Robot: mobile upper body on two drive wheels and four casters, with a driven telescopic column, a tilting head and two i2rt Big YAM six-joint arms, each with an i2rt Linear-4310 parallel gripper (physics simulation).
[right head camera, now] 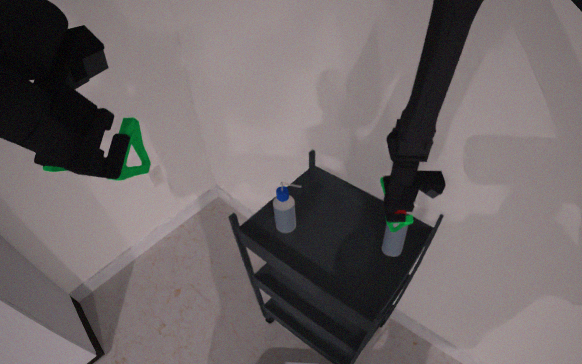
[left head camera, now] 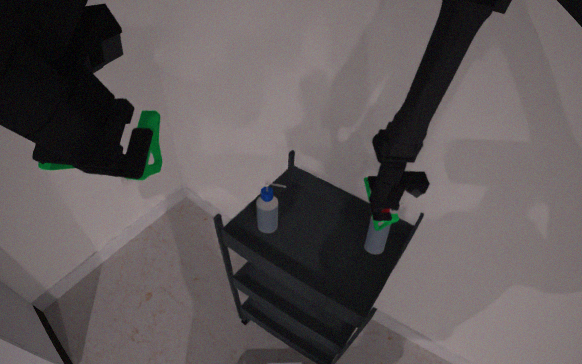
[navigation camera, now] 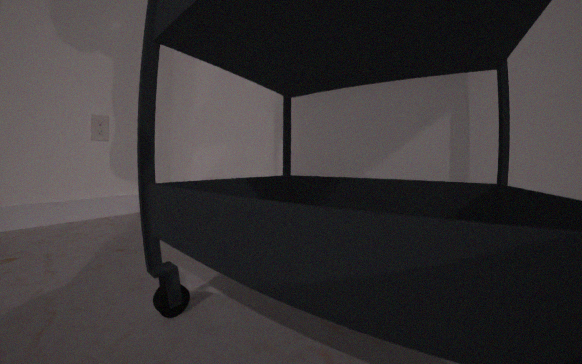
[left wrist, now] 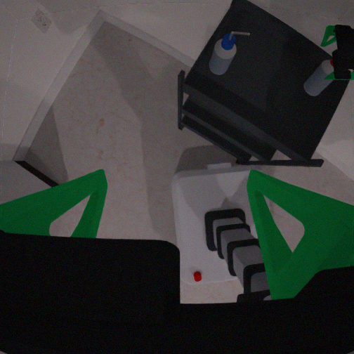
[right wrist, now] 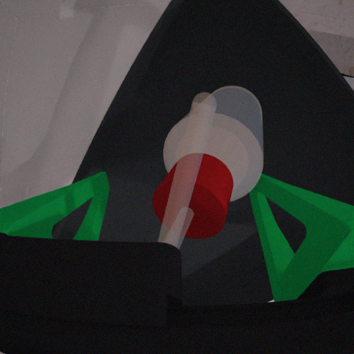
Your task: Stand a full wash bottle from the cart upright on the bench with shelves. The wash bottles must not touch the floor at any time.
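A dark three-shelf cart stands against the wall. On its top stand two upright wash bottles. One has a blue cap at the left, also seen in the right head view and the left wrist view. One has a red cap at the right edge. My right gripper is open and points down over the red-capped bottle. Its green fingers stand on either side of the cap and shoulder, wide apart. My left gripper is open and empty, held high at the far left, away from the cart.
The cart stands in a room corner with a baseboard behind it. My white base sits just in front of the cart. The navigation view shows the cart's lower shelf, a caster and a wall outlet. A dark-edged furniture corner shows at the bottom left.
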